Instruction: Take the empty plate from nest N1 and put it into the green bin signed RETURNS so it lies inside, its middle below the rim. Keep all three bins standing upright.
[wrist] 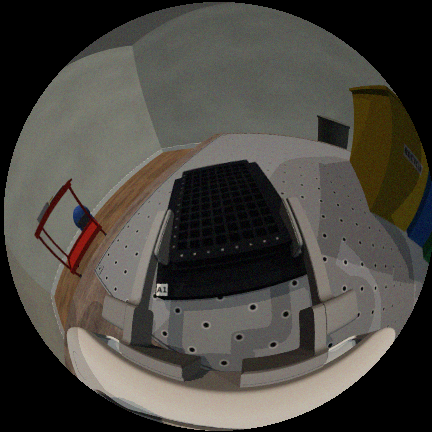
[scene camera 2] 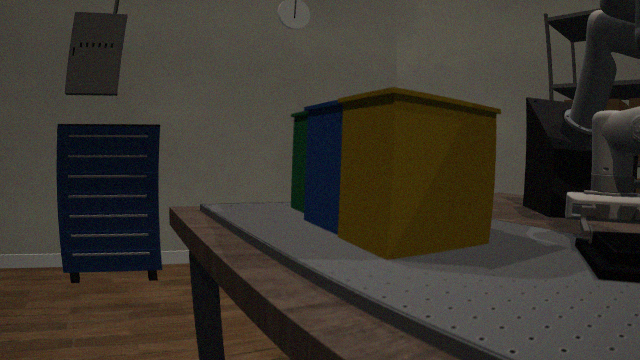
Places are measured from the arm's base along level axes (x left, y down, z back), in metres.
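Pixels of known places: end effector, tool point: (wrist: 226, 231) (scene camera 2: 621, 236); arm's base, origin of the base link: (scene camera 2: 583, 123).
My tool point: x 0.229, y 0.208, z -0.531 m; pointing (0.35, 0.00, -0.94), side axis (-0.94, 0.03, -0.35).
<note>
Ahead of a thing's pixels: the offset from my tool point to its middle.
The empty plate @(dx +0.020, dy +0.005, dz -0.037 m) (wrist: 230, 210) is black with a grid of wells and sits in a black nest @(dx +0.020, dy +0.018, dz -0.037 m) (scene camera 2: 612, 272) (wrist: 235, 286) marked A1 at its near left corner. My gripper (wrist: 227, 225) is closed in on the plate, with one finger pad against each long side. In the scene view part of the gripper shows low over the nest at the right edge. The green bin @(dx -0.504, dy -0.065, dz -0.088 m) (scene camera 2: 298, 165) (wrist: 427, 249) stands upright at the far end of the bin row, mostly hidden behind the blue bin. Its sign and inside do not show.
The blue bin @(dx -0.377, dy -0.065, dz -0.133 m) (scene camera 2: 322, 170) (wrist: 423, 220) and the yellow bin @(dx -0.248, dy -0.065, dz -0.159 m) (scene camera 2: 420, 175) (wrist: 377, 150), signed RECYCLE, stand upright beside the green one, to the right of the nest in the wrist view. A dark box (scene camera 2: 542, 165) stands behind the arm. A red cart (wrist: 85, 247) stands beyond the table.
</note>
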